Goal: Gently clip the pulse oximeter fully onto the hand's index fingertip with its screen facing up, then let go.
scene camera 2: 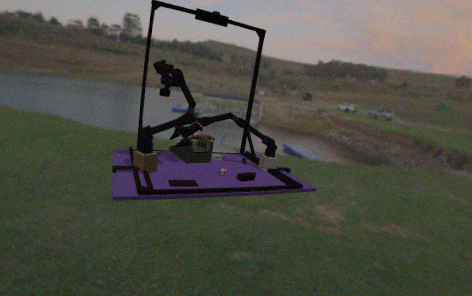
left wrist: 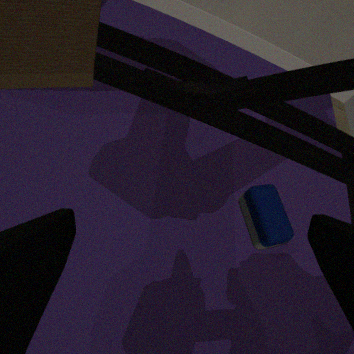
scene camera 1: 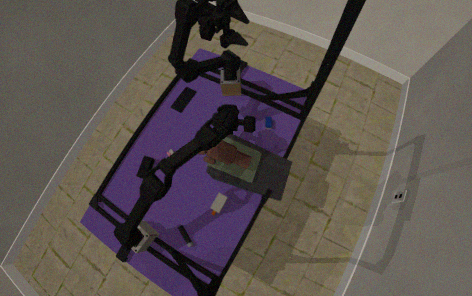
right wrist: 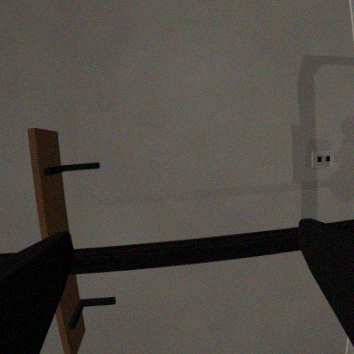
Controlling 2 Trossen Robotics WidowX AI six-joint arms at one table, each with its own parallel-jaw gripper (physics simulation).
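Frame: origin at the left arm's base, x ahead, y left, z up, level; centimetres.
Seen in the pictures: left gripper, fingertip midpoint: (scene camera 2: pixel 172 143) (left wrist: pixel 194 223) (scene camera 1: pixel 241 116); right gripper, fingertip midpoint: (scene camera 1: pixel 248 34) (right wrist: pixel 186 236); left arm's base at its link origin: (scene camera 2: pixel 269 155) (scene camera 1: pixel 134 236); right arm's base at its link origin: (scene camera 2: pixel 146 151) (scene camera 1: pixel 230 75).
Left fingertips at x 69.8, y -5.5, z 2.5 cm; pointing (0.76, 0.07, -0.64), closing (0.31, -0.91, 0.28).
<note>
Pixels of each thing's middle, then the offset from my left fingertips to it.
- white block with an orange tip, body centre: (scene camera 1: pixel 218 204) dx -36.9, dy -13.2, dz -11.6 cm
- dark cylinder at the middle of its body: (scene camera 1: pixel 185 236) dx -57.1, dy -10.0, dz -11.7 cm
- black box at the middle of its body: (scene camera 1: pixel 145 167) (scene camera 2: pixel 246 176) dx -44.9, dy +26.6, dz -11.2 cm
- flat black pad at the middle of its body: (scene camera 2: pixel 183 183) (scene camera 1: pixel 183 99) dx -4.2, dy +36.7, dz -12.6 cm
- small white-and-red item at the middle of its body: (scene camera 1: pixel 172 155) (scene camera 2: pixel 223 172) dx -31.8, dy +19.5, dz -11.4 cm
The brown hand (scene camera 1: pixel 230 154) (scene camera 2: pixel 202 137) lies on a pale green pad on a dark stand; its fingers are partly hidden by my left arm in scene camera 1, and I cannot make out the index fingertip. A small blue block with a pale grey underside (scene camera 1: pixel 268 122) (left wrist: pixel 270 215) lies on the purple table; whether it is the pulse oximeter I cannot tell, and no screen is readable. My left gripper (left wrist: pixel 194 223) is open and empty above the table, with the blue block below, towards its right finger in the left wrist view. My right gripper (scene camera 1: pixel 248 34) (right wrist: pixel 186 236) is open, empty and raised, facing the wall.
A white block with an orange tip (scene camera 1: pixel 219 202), a dark cylinder (scene camera 1: pixel 185 235), a black box (scene camera 1: pixel 145 167) (scene camera 2: pixel 246 176), a flat black pad (scene camera 1: pixel 183 100) (scene camera 2: pixel 183 183) and a small white-and-red item (scene camera 1: pixel 170 153) (scene camera 2: pixel 223 171) lie around. The dark stand (scene camera 1: pixel 276 176) (scene camera 2: pixel 195 156) supports the hand.
</note>
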